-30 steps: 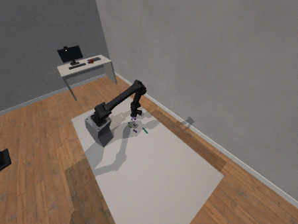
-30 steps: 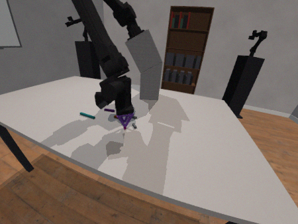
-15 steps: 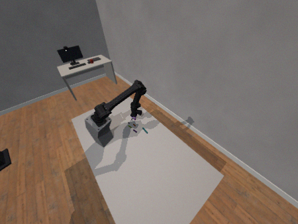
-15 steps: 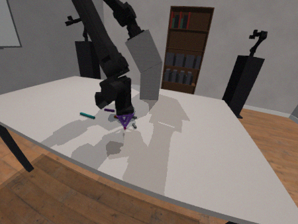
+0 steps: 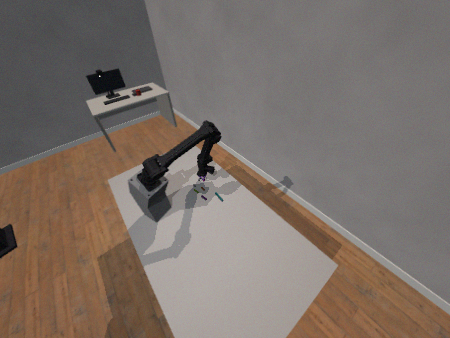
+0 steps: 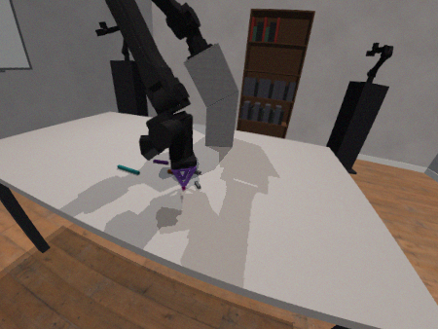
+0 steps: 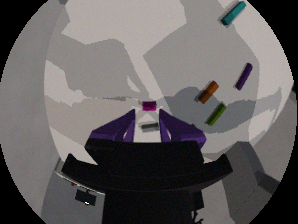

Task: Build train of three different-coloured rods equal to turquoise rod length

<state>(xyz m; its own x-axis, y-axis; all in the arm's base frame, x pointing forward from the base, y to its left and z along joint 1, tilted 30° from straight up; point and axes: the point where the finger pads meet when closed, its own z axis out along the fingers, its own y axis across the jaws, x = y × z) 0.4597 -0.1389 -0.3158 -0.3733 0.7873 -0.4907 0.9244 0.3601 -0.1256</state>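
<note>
Now: hand 3 cm above the magenta rod. The rest, counted from my hand: purple rod: 14 cm behind, 13 cm to the right, 3 cm below; lime rod: 13 cm behind, 3 cm to the right, 3 cm below; orange rod: 8 cm behind, 6 cm to the right, 3 cm below.
</note>
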